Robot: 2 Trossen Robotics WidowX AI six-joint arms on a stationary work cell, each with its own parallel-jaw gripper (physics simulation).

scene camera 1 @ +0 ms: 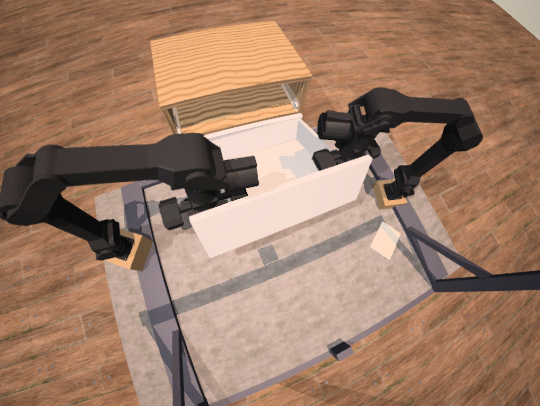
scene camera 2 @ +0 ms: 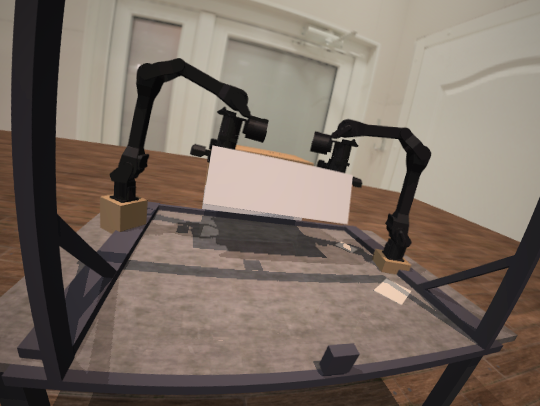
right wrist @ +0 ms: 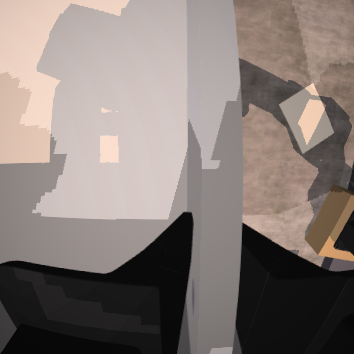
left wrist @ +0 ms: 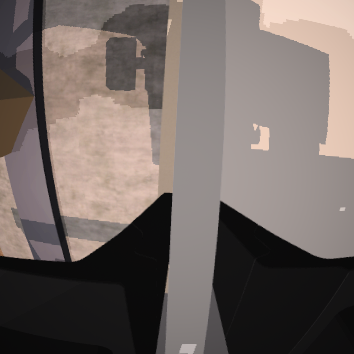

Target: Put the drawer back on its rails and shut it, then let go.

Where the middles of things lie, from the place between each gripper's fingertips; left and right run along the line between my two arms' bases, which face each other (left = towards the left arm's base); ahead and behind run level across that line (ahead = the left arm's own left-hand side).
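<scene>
I consider the white drawer point(scene camera 1: 291, 190) first: my right hand is 200 mm to the right of it and 40 mm short of it. The tan arm base point(scene camera 2: 114, 215) is 660 mm to the left of my right hand, 60 mm behind it and 130 mm below it. As for the small dark block point(scene camera 2: 340, 358), it is 150 mm below my right hand, 510 mm behind it and 100 mm to the left of it, whereas the wooden cabinet point(scene camera 1: 300, 89) stands 420 mm ahead of my right hand, 120 mm below it and 240 mm to the left of it.
For my left hand, the white drawer is 100 mm ahead of it, 180 mm to the right of it and 10 mm below it. The tan arm base is 10 mm behind my left hand, 280 mm to the left of it and 140 mm below it. I find the small dark block 280 mm to the right of my left hand, 450 mm behind it and 160 mm below it, and the wooden cabinet 130 mm below my left hand, 480 mm ahead of it and 130 mm to the right of it.
</scene>
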